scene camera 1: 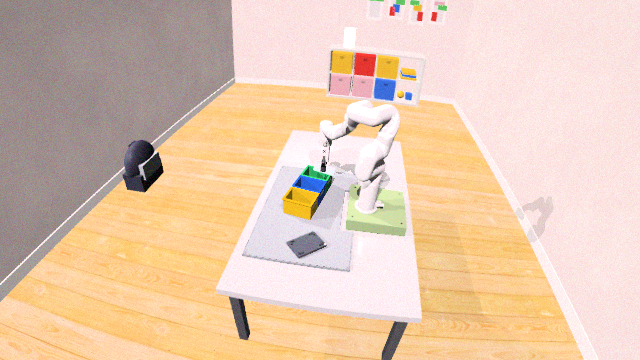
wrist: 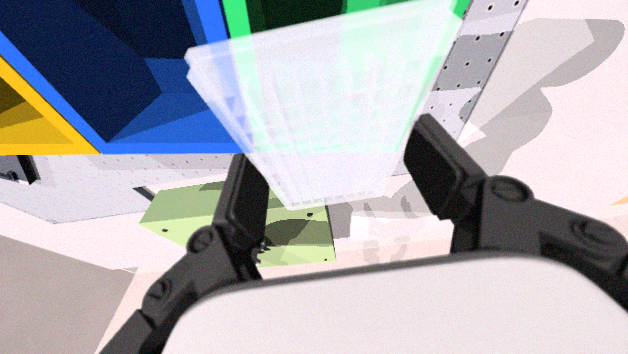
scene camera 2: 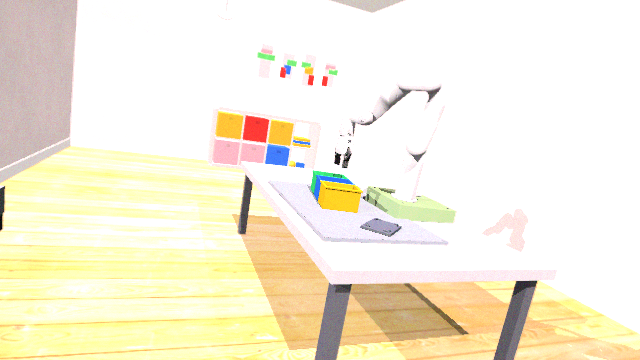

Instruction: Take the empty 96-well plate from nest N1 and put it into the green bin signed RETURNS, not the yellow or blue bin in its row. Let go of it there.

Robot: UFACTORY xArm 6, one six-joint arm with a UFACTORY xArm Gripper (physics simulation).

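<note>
The clear, whitish 96-well plate (wrist: 320,100) is between the fingers of my gripper (scene camera 1: 324,167) (scene camera 2: 342,159) (wrist: 330,155), which is shut on it. I hold it above the far end of the bin row. In the wrist view the plate overlaps the green bin (scene camera 1: 312,173) (scene camera 2: 314,183) (wrist: 235,20) and the near edge of the blue bin (scene camera 1: 310,184) (wrist: 170,147). The yellow bin (scene camera 1: 300,206) (scene camera 2: 340,198) (wrist: 30,149) is at the other end of the row. The dark nest (scene camera 1: 306,244) (scene camera 2: 381,227) has no plate on it. The RETURNS sign is not legible.
The bins and nest stand on a grey perforated board (scene camera 1: 267,240) (scene camera 2: 330,230) on the white table (scene camera 1: 300,295) (scene camera 2: 440,262). The arm's light-green base block (scene camera 1: 375,226) (scene camera 2: 425,212) (wrist: 185,210) stands beside the board.
</note>
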